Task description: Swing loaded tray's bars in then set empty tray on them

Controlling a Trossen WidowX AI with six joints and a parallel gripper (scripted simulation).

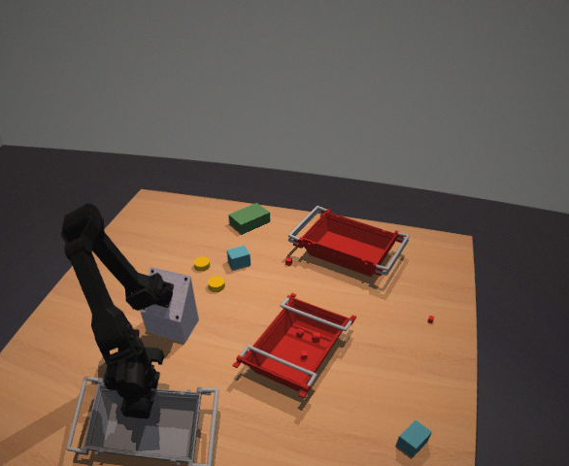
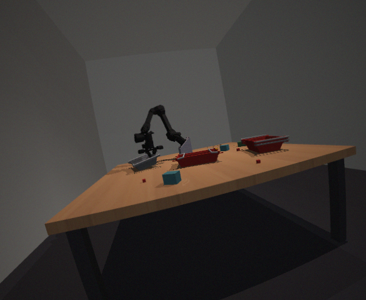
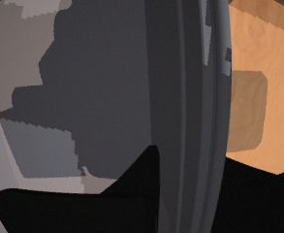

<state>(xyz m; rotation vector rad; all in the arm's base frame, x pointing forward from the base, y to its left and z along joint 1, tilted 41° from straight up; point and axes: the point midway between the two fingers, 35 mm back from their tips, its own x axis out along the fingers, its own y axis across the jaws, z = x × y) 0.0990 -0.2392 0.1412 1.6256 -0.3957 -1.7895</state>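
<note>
My gripper tip is 20 mm short of the grey tray, 70 mm to the left of it and 20 mm below it. Also, from my gripper tip: tiny red cube 600 mm ahead, 500 mm to the left, 30 mm below; green block 60 mm behind, 810 mm to the left, 20 mm below.
</note>
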